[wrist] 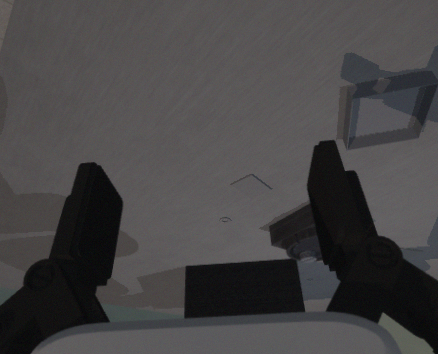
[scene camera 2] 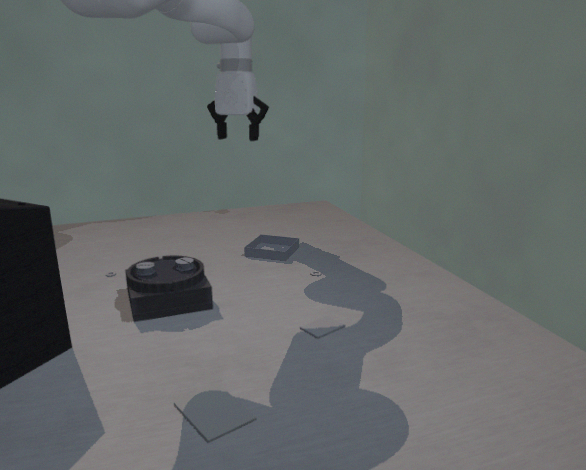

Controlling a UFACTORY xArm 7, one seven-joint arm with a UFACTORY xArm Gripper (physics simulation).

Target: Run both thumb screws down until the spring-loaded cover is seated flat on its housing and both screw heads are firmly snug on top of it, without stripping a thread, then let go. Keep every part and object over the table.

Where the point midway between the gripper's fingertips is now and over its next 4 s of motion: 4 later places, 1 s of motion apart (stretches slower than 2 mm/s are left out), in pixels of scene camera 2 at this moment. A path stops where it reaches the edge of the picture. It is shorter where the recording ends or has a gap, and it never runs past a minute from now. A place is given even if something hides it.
My gripper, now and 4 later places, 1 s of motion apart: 237, 139; 258, 140; 230, 152; 212, 194; 186, 199
